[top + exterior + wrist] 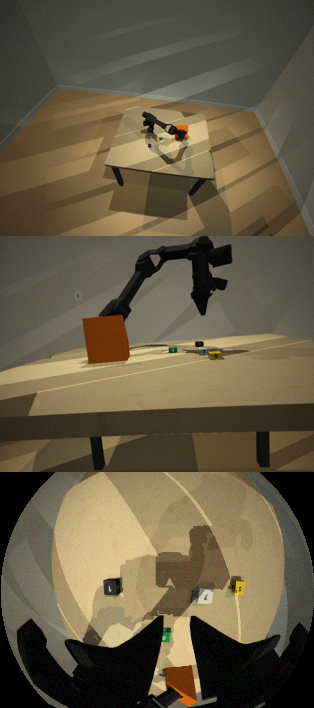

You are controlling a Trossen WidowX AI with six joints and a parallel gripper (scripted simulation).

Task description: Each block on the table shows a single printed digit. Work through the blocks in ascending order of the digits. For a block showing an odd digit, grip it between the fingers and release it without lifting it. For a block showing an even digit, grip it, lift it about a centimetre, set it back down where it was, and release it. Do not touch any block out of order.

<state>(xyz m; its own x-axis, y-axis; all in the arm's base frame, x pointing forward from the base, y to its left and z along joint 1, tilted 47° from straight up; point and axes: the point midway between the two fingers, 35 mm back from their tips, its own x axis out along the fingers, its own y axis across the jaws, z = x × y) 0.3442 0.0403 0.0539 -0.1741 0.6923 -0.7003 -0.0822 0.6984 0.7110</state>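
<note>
The white block marked 7 lies 1 cm behind my gripper tip, 7 cm to the right of it and 12 cm below it. Round my gripper tip: yellow block marked 0: 2 cm ahead, 16 cm to the right, 12 cm below; green block marked 8: 12 cm behind, 12 cm below; black block marked 1: 1 cm behind, 12 cm to the left, 12 cm below.
</note>
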